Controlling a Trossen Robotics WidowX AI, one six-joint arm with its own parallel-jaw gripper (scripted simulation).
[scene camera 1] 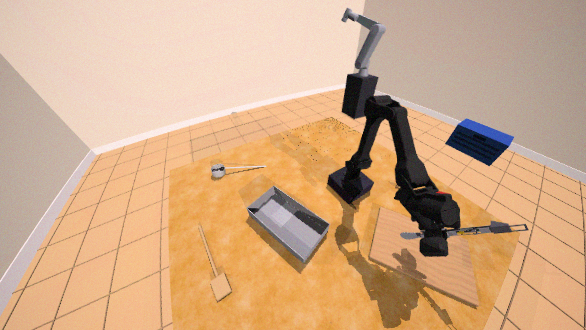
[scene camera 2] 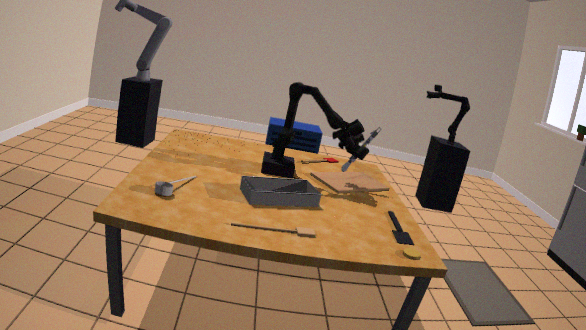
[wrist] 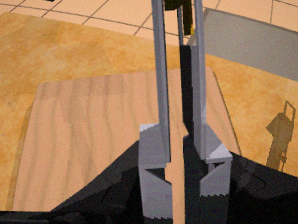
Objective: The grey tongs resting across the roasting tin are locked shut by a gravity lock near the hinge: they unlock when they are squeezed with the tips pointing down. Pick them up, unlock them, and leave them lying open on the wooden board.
Scene:
One and the same spot on a wooden board: (wrist: 77, 127) is (scene camera 2: 359, 176). The same spot on a grey roasting tin: (scene camera 2: 267, 191) is (scene camera 1: 291, 209).

